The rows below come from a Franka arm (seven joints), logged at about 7 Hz.
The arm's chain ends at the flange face. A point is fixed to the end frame.
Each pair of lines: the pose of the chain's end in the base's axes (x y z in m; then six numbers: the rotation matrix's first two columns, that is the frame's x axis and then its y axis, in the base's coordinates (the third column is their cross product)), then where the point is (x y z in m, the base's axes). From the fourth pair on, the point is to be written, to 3 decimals.
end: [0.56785 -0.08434 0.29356 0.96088 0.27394 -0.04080 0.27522 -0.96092 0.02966]
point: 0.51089 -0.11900 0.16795
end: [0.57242 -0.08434 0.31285 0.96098 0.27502 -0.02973 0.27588 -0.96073 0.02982]
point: 0.51684 -0.11869 0.18654
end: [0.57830 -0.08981 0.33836 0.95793 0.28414 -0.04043 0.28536 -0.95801 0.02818]
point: 0.52170 -0.12487 0.21270
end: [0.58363 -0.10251 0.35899 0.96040 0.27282 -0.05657 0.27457 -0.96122 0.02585]
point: 0.525 -0.137 0.234
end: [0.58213 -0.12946 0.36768 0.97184 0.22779 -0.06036 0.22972 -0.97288 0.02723]
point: 0.521 -0.162 0.243
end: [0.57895 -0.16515 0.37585 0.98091 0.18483 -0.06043 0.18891 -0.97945 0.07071]
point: 0.518 -0.200 0.252
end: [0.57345 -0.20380 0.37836 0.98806 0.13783 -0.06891 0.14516 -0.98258 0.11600]
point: 0.510 -0.242 0.257
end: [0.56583 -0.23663 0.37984 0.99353 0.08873 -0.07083 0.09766 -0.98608 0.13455]
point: 0.501 -0.274 0.259
